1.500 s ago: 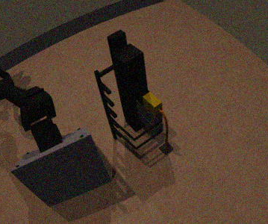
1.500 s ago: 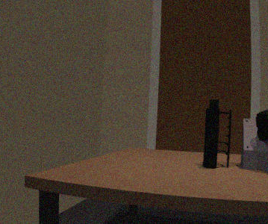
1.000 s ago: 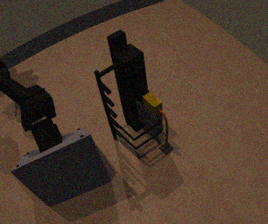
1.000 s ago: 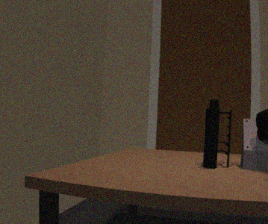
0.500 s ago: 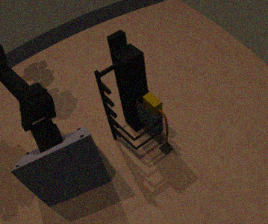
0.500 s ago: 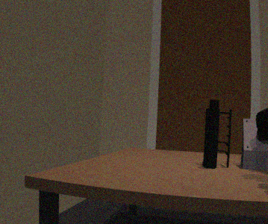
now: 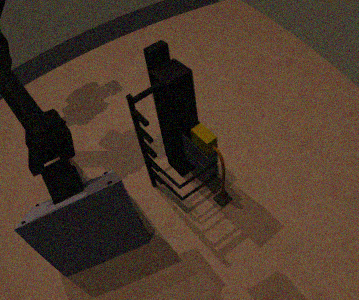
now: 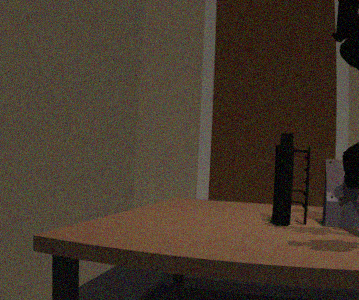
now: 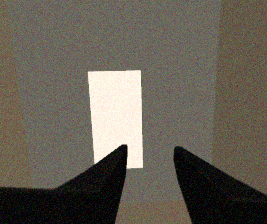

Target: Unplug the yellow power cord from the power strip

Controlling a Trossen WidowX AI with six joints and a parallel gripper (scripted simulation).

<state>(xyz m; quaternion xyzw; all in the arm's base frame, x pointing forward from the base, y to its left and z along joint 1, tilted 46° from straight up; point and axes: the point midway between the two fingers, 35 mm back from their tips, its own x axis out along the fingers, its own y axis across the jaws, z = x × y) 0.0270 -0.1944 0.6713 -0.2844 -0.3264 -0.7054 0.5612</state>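
Right now the yellow plug is 180 mm ahead of my gripper tip, 370 mm to the right of it and 630 mm below it.
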